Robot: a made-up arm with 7 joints.
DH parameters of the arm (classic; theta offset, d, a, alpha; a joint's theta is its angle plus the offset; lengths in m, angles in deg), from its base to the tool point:
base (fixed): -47.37 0 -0.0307 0
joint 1: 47.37 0.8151 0.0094 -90
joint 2: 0 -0.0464 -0.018 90
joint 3: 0 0.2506 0.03 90
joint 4: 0 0.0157 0.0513 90
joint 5: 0 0.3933 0.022 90
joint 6: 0 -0.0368 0.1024 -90
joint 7: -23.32 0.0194 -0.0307 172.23
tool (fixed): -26.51 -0.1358 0 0
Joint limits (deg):
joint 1: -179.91..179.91
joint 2: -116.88..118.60
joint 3: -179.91..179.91
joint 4: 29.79..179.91
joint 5: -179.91..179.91
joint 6: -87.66..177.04
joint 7: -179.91..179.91
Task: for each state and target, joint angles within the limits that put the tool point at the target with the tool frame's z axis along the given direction. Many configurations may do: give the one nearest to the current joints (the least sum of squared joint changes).
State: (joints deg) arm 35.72 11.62 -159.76 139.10 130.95 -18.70 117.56
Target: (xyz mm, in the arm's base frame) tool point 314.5 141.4 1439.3 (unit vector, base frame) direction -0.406 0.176 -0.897
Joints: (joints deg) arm 69.27 62.50 -139.13 127.14 142.43 -25.03 119.38
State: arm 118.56 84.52 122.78 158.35 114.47 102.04 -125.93
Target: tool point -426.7 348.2 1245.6 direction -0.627 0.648 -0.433
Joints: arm 136.27 64.62 89.83 174.53 73.40 130.10 -147.88
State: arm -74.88 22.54 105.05 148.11 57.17 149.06 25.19
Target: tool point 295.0 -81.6 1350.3 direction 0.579 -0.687 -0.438
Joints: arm -72.86 44.03 105.42 129.06 89.69 104.99 16.59
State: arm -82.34 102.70 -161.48 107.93 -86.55 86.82 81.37
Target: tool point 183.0 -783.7 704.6 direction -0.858 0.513 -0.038
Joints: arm -68.47 113.45 -158.47 155.65 -107.49 38.66 120.93
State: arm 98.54 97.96 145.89 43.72 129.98 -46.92 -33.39
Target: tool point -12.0 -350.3 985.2 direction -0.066 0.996 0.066
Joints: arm 109.45 50.08 164.67 49.99 134.62 -5.85 -37.89
